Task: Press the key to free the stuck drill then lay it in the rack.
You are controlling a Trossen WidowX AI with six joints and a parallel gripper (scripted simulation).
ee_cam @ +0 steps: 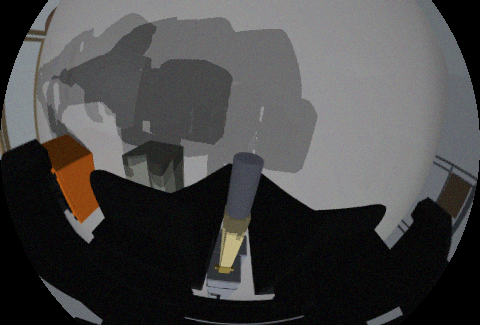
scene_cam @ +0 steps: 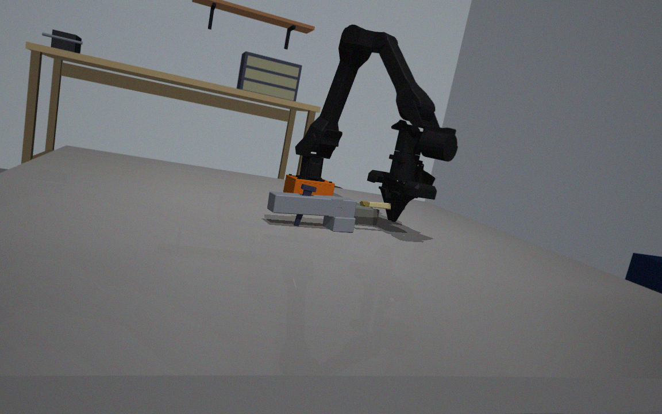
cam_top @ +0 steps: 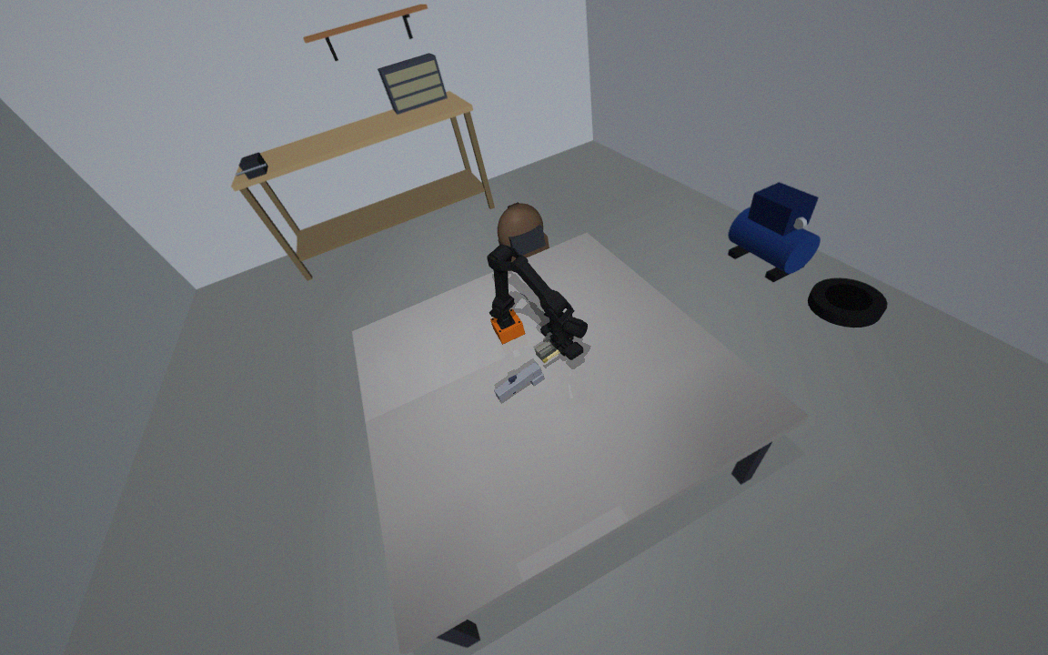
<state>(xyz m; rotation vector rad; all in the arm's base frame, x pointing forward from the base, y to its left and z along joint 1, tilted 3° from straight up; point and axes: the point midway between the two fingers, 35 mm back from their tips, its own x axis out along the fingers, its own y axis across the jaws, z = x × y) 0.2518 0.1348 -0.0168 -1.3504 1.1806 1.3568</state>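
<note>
The drill lies 1 cm ahead of my gripper tip, 4 cm to the right of it and 3 cm above it. The rest, counted from my gripper tip: dark key: 4 cm ahead, 22 cm to the right, 2 cm above; grey-olive block: 7 cm behind, 5 cm to the right, 1 cm below; grey drill fixture: 4 cm ahead, 20 cm to the right, 1 cm above.
</note>
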